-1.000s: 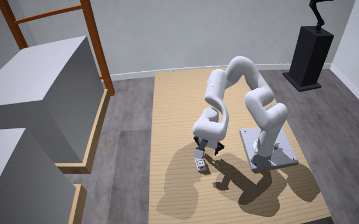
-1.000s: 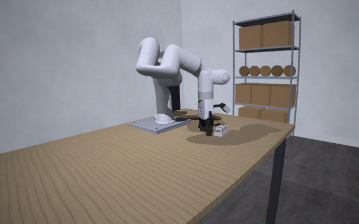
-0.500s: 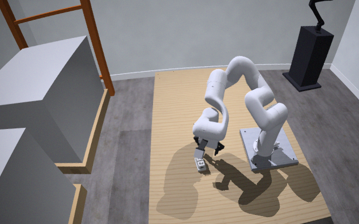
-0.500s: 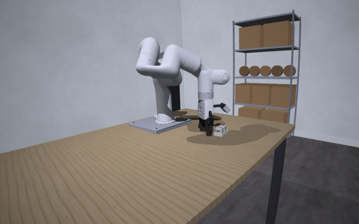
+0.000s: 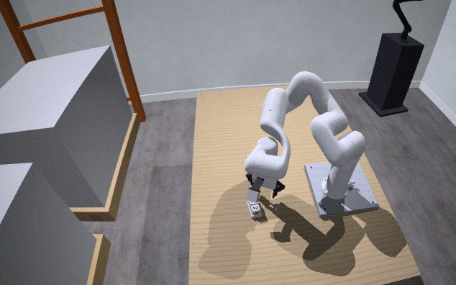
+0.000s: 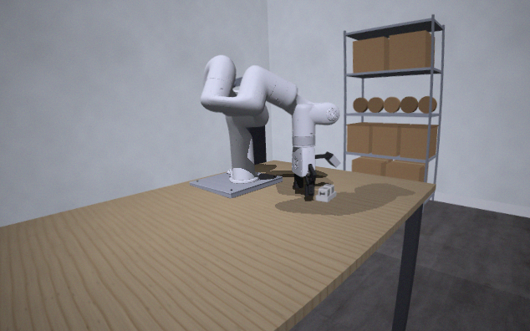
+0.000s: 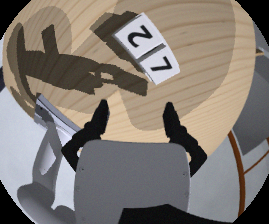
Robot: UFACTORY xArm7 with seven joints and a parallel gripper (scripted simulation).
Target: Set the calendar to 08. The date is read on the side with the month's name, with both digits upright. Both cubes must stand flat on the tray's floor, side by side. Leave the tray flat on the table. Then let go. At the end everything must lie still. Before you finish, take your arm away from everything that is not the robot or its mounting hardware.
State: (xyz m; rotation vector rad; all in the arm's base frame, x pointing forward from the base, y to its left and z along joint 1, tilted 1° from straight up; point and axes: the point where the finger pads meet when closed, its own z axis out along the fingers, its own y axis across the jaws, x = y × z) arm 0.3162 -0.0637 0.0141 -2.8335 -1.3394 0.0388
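Right now the white digit cube is 6 cm ahead of my hand, 7 cm to the left of it and 1 cm below it. Round my hand: white tray (6 cm ahead, 5 cm to the left, 3 cm below).
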